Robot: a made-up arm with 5 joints. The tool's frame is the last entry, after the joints. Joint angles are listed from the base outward.
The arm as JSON. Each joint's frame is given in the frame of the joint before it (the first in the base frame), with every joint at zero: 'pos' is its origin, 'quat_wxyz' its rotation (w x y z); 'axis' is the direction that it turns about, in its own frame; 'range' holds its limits. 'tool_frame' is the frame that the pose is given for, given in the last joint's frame.
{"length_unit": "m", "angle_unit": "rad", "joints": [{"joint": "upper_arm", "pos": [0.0, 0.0, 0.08], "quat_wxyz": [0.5, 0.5, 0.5, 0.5], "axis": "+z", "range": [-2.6, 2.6]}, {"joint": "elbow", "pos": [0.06, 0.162, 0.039], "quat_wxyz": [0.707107, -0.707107, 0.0, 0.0], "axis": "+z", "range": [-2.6, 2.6]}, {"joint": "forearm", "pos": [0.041, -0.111, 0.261], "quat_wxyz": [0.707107, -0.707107, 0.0, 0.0], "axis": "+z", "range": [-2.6, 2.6]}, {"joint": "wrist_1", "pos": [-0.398, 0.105, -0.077], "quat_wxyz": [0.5, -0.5, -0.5, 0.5], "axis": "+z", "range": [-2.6, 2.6]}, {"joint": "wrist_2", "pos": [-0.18, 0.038, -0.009], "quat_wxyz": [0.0, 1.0, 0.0, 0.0], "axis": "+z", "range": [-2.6, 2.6]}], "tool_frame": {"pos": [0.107, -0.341, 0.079], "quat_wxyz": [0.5, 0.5, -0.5, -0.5]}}
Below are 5 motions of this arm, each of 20 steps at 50 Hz.
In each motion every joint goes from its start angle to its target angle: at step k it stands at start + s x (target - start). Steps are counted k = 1, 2, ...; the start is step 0. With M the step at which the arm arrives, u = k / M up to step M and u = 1 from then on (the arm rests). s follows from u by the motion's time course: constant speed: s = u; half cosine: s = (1 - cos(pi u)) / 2; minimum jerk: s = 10 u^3 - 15 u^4 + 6 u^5.
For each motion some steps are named. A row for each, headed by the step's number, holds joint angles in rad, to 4 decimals.
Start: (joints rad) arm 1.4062 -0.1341 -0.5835 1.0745 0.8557
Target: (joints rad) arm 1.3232 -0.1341 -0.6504 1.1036 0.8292
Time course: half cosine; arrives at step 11
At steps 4, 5, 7, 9, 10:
4: 1.3819 -0.1341 -0.6031 1.0830 0.8480
5: 1.3706 -0.1341 -0.6122 1.0870 0.8443
7: 1.3475 -0.1341 -0.6308 1.0951 0.8369
9: 1.3298 -0.1341 -0.6451 1.1013 0.8313
10: 1.3249 -0.1341 -0.6490 1.1030 0.8297

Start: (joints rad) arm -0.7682 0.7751 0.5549 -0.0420 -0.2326
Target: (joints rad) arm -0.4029 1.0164 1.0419 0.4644 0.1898
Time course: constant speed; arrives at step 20
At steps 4, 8, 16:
4: -0.6951 0.8234 0.6523 0.0593 -0.1481
8: -0.6221 0.8716 0.7497 0.1606 -0.0636
16: -0.4760 0.9681 0.9445 0.3631 0.1053

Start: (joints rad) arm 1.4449 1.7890 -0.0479 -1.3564 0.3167
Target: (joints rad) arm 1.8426 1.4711 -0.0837 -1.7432 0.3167
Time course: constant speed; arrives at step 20
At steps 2, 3, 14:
2: 1.4847 1.7572 -0.0515 -1.3951 0.3167
3: 1.5046 1.7413 -0.0533 -1.4144 0.3167
14: 1.7233 1.5665 -0.0730 -1.6272 0.3167

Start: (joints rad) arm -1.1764 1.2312 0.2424 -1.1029 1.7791
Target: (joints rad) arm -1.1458 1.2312 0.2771 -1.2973 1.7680
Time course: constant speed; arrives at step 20
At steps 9, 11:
9: -1.1626 1.2312 0.2580 -1.1904 1.7741
11: -1.1596 1.2312 0.2615 -1.2098 1.7730

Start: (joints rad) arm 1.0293 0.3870 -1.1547 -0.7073 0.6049
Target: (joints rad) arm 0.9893 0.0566 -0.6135 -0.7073 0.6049
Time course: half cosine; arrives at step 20
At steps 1, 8, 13, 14, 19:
1: 1.0291 0.3850 -1.1514 -0.7073 0.6049
8: 1.0155 0.2728 -0.9677 -0.7073 0.6049
13: 1.0002 0.1468 -0.7613 -0.7073 0.6049
14: 0.9975 0.1247 -0.7250 -0.7073 0.6049
19: 0.9895 0.0586 -0.6168 -0.7073 0.6049

